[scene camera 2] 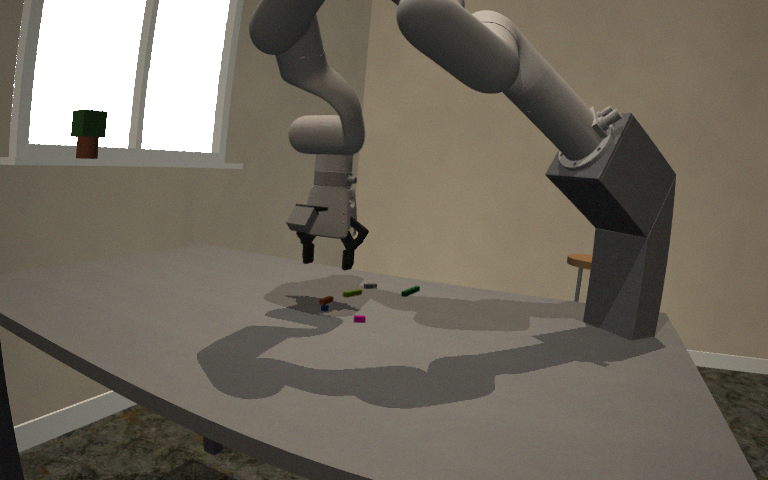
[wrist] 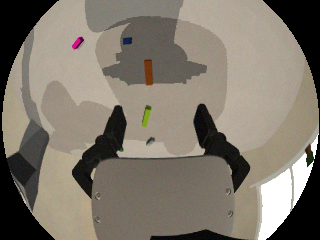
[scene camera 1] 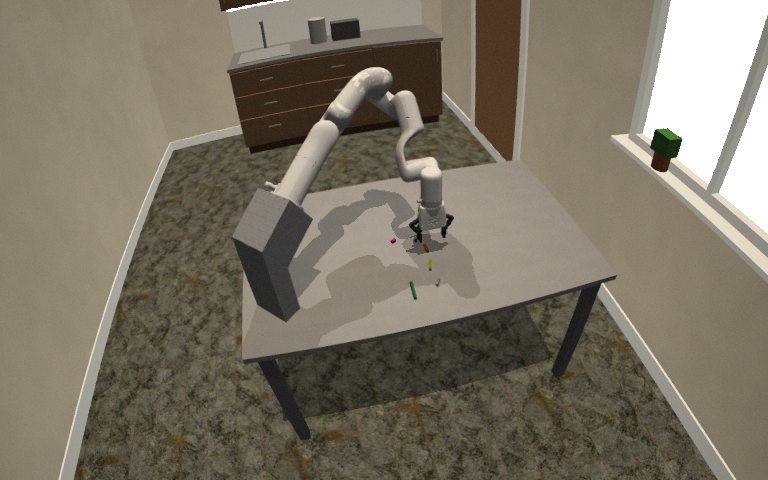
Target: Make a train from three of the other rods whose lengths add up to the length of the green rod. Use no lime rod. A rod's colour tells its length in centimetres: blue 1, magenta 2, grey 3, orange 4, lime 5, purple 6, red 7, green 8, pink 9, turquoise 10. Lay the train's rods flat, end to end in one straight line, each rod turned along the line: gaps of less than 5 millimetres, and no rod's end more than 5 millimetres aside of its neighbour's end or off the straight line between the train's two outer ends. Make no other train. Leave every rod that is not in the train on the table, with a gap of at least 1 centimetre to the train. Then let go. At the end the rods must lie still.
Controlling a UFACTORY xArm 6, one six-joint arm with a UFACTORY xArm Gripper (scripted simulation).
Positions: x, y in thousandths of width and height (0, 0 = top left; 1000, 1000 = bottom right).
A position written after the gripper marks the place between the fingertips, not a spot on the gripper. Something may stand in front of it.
The gripper shows in scene camera 2 (426, 555), in the wrist view (502, 469) and in scene camera 1 (562, 497).
